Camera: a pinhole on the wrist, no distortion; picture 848 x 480 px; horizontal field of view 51.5 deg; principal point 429.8 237.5 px. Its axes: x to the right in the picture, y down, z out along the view. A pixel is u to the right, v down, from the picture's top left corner.
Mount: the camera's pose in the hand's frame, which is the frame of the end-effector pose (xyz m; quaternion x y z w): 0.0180 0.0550 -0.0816 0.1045 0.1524 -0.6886 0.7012
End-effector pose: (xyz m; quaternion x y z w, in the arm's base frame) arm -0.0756 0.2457 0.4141 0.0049 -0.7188 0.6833 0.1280
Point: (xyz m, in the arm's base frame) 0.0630 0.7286 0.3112
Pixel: behind the camera
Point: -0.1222 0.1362 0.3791
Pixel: 187.8 186.5
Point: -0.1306 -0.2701 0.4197
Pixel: 226.2 101.1
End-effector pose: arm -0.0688 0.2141 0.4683 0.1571 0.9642 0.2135 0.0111
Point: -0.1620 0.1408 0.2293
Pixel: 788.6 272.4
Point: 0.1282 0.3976 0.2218
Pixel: outside the picture
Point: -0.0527 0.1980 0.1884
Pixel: 548.4 53.4
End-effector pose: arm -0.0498 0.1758 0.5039 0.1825 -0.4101 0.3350 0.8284
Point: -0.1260 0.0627 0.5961
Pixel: 382.0 95.2
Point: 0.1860 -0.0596 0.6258
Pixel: outside the picture
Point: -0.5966 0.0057 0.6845
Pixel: outside the picture
